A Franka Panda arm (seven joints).
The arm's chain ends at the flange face. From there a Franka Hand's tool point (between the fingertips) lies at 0.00 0.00 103.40 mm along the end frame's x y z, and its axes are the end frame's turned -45 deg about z.
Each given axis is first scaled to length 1.
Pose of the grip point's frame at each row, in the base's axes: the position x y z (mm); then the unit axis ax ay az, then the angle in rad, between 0 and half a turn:
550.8, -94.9, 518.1, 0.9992, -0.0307, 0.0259, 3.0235
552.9, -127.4, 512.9, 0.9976, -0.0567, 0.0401, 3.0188
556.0, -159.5, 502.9, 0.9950, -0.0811, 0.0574, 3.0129
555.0, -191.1, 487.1, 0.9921, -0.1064, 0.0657, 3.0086
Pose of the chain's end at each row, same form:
545.8, -82.6, 620.6, 0.9107, -0.4104, 0.0465, 3.0523
545.4, -114.3, 615.2, 0.8990, -0.4337, 0.0605, 3.0588
545.3, -145.3, 604.8, 0.8871, -0.4551, 0.0776, 3.0666
543.0, -176.1, 588.7, 0.8745, -0.4772, 0.0861, 3.0690

